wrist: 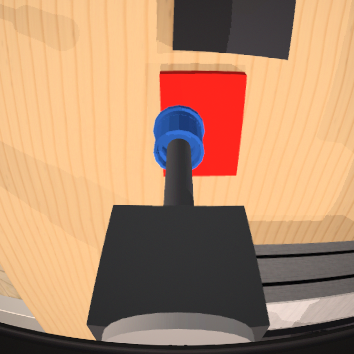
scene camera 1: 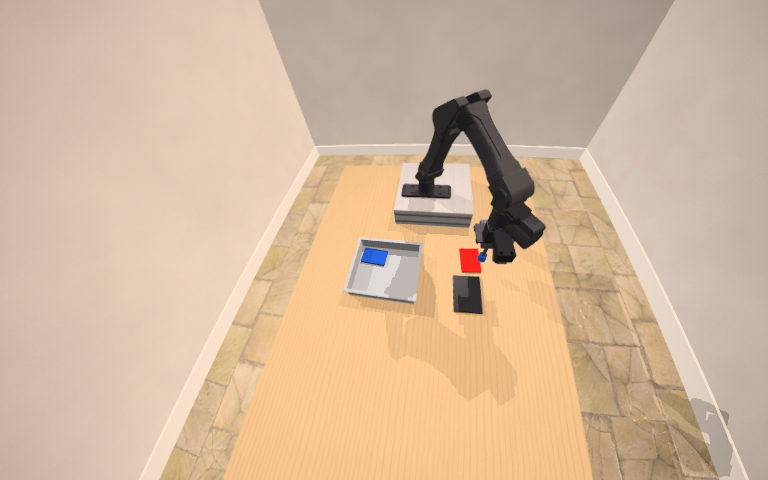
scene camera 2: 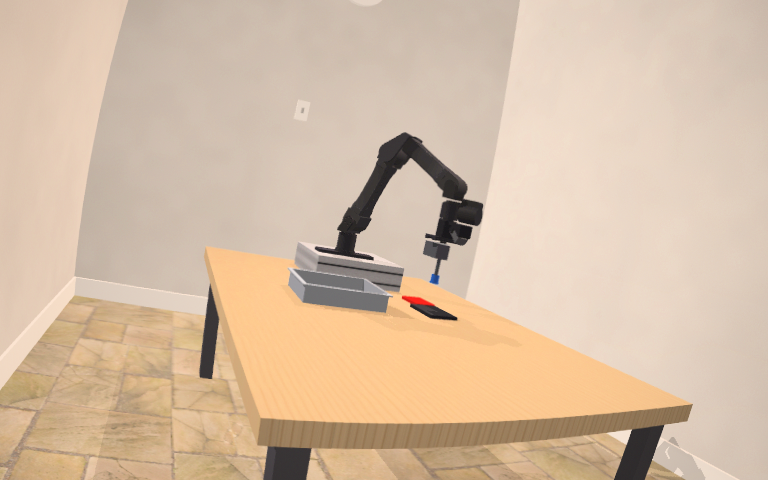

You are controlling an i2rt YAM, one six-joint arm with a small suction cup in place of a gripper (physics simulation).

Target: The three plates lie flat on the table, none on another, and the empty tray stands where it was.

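Frame: origin at the arm's base, x left, y back, z up, level; millimetres.
Seen in the pictures: hand, its tool point: (wrist: pixel 178 127) (scene camera 1: pixel 481 258) (scene camera 2: pixel 433 283); arm's base, origin of its link: (wrist: pixel 304 333) (scene camera 1: pixel 426 191) (scene camera 2: pixel 344 254).
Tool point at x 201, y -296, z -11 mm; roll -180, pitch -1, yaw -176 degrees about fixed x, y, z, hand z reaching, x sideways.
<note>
Offsets run from my tool point to a thing's middle. Level surfaces: height alone.
The red plate {dx -23, dy +32, dz -70 mm} (scene camera 1: pixel 469 260) (scene camera 2: pixel 416 300) (wrist: pixel 222 115) lies flat on the table. The black plate {dx -37, dy -98, dz -70 mm} (scene camera 1: pixel 467 302) (scene camera 2: pixel 433 311) (wrist: pixel 230 25) lies flat in front of it, with a narrow gap between them. The blue plate {dx -378, dy +12, dz -67 mm} (scene camera 1: pixel 374 256) lies in the back left part of the grey tray {dx -323, dy -46, dz -50 mm} (scene camera 1: pixel 404 277) (scene camera 2: pixel 345 297); it is hidden by the tray walls in scene camera 2. My suction cup (scene camera 1: pixel 481 257) (scene camera 2: pixel 434 279) (wrist: pixel 179 137) holds nothing and hangs above the table near the red plate, overlapping its left part in the wrist view.
The arm's base stands on a pale block (scene camera 1: pixel 433 206) (scene camera 2: pixel 362 268) (wrist: pixel 310 270) at the back of the wooden table {dz -75 mm} (scene camera 1: pixel 407 418) (scene camera 2: pixel 453 379). The tray is left of the red and black plates in scene camera 1, in front of the block.
</note>
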